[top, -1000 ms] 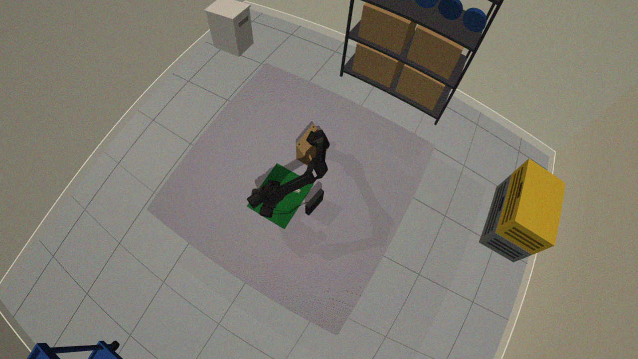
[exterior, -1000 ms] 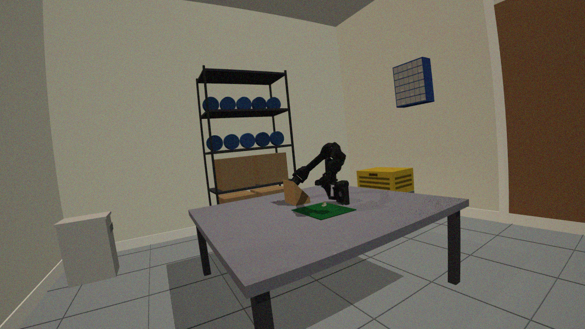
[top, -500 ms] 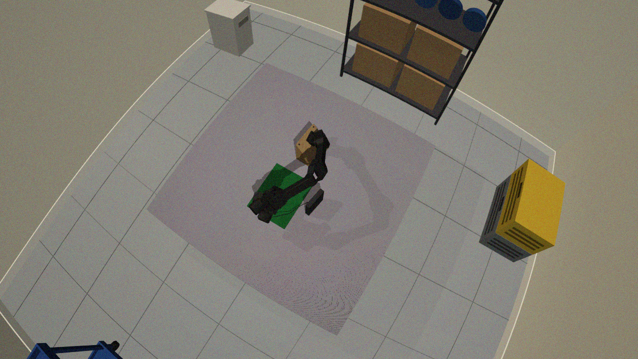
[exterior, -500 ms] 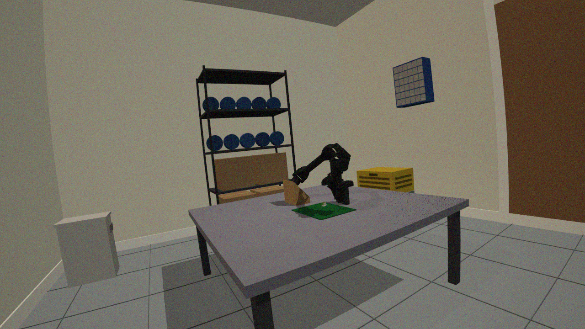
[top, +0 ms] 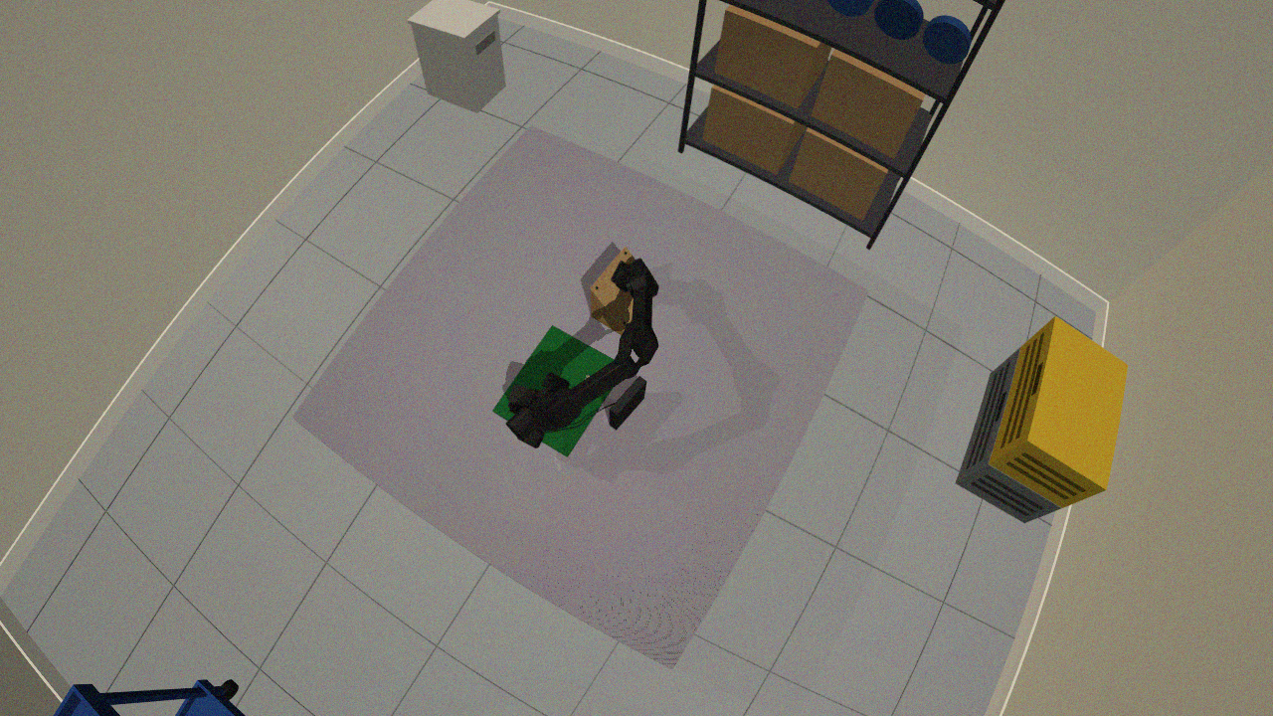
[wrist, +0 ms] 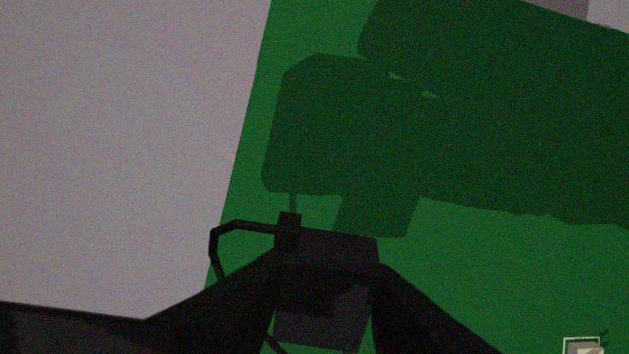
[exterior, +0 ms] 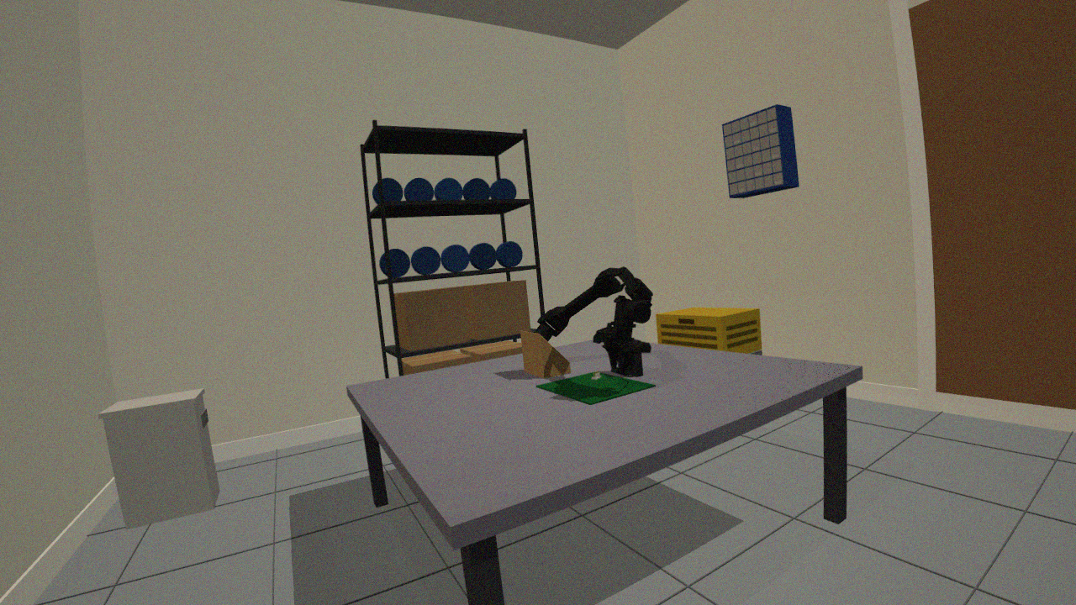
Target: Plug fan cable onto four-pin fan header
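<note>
The green board lies 110 mm behind my gripper tip, 10 mm to the right of it and 70 mm below it. From my gripper tip the other things lie so: black cable: 20 mm ahead; pale fan header: 170 mm behind, 60 mm to the left, 60 mm below; black fan: 130 mm behind, 170 mm to the left.
</note>
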